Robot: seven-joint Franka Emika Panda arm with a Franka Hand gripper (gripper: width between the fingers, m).
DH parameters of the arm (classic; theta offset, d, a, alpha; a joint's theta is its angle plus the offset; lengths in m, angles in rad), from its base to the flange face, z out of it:
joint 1: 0 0.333 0 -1.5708
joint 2: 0 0 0 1.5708
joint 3: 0 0.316 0.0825 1.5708
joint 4: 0 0 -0.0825 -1.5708
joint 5: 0 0.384 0 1.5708
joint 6: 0 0 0.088 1.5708
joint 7: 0 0.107 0 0
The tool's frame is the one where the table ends.
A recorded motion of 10 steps. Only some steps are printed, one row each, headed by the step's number.
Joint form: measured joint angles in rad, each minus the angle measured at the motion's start. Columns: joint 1, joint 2, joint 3, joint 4, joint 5, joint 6, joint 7.
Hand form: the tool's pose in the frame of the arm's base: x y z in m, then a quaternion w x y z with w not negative. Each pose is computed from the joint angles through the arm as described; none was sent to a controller.
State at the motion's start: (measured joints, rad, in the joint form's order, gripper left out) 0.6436 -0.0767 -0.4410 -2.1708 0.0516 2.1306 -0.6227
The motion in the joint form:
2: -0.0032 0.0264 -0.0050 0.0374 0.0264 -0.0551 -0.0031
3: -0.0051 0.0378 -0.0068 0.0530 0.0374 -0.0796 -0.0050
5: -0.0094 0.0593 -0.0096 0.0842 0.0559 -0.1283 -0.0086
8: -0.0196 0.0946 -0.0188 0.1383 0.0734 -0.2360 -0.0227
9: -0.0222 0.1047 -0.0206 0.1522 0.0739 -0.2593 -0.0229
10: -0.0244 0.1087 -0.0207 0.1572 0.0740 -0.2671 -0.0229
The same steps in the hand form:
2: 0.5190 0.1044 0.4264 0.04519 -0.92345 -0.38102 -0.00328
3: 0.5209 0.1040 0.4260 0.04988 -0.92440 -0.37812 0.00535
5: 0.5246 0.1033 0.4261 0.05812 -0.92559 -0.37338 0.02200
8: 0.5285 0.0976 0.4255 0.07028 -0.92458 -0.36934 0.06168
9: 0.5299 0.0963 0.4253 0.07098 -0.92455 -0.36764 0.07077
10: 0.5305 0.0955 0.4251 0.07111 -0.92469 -0.36664 0.07392

